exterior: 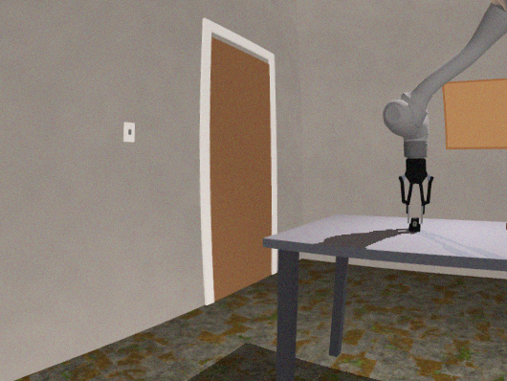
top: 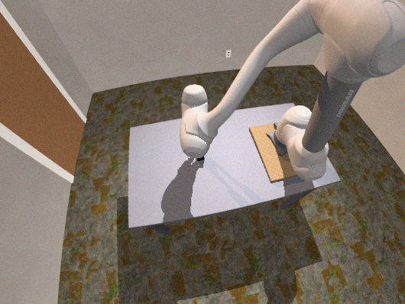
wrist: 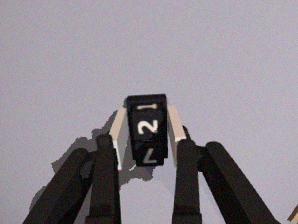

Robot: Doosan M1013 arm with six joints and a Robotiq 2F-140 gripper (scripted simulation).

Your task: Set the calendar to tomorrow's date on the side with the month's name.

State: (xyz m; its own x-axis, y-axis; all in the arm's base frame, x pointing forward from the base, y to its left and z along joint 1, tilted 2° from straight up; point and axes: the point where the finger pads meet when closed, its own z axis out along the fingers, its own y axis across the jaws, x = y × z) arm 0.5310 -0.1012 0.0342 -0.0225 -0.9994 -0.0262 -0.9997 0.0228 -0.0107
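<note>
Now: hand 3 cm above the dark cube.
</note>
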